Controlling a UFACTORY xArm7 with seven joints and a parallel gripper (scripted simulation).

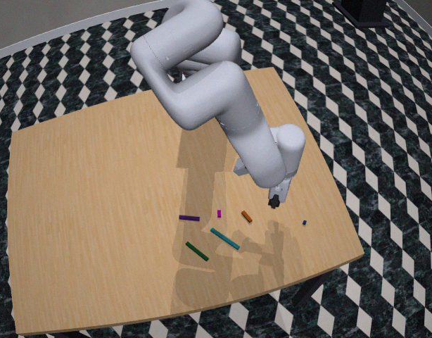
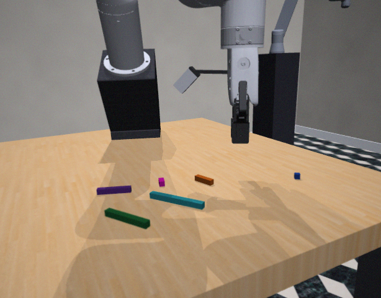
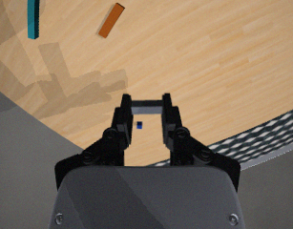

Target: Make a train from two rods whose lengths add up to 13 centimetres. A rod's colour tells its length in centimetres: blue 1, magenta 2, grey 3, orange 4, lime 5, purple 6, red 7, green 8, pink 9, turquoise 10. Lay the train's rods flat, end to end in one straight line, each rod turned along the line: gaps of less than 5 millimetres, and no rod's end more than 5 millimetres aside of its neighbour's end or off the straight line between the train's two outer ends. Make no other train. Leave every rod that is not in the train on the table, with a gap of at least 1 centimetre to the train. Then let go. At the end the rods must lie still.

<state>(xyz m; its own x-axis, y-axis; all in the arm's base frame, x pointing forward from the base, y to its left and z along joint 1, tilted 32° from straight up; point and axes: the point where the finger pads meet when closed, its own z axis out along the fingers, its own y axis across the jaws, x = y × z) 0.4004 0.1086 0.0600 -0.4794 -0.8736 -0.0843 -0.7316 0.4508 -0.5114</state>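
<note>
Now: the orange rod 1 cm behind my hand, 8 cm to the right of it and 9 cm below it. Round my hand: blue rod (7 cm ahead, 8 cm to the left, 9 cm below); grey rod (2 cm below); magenta rod (4 cm behind, 15 cm to the right, 9 cm below).
</note>
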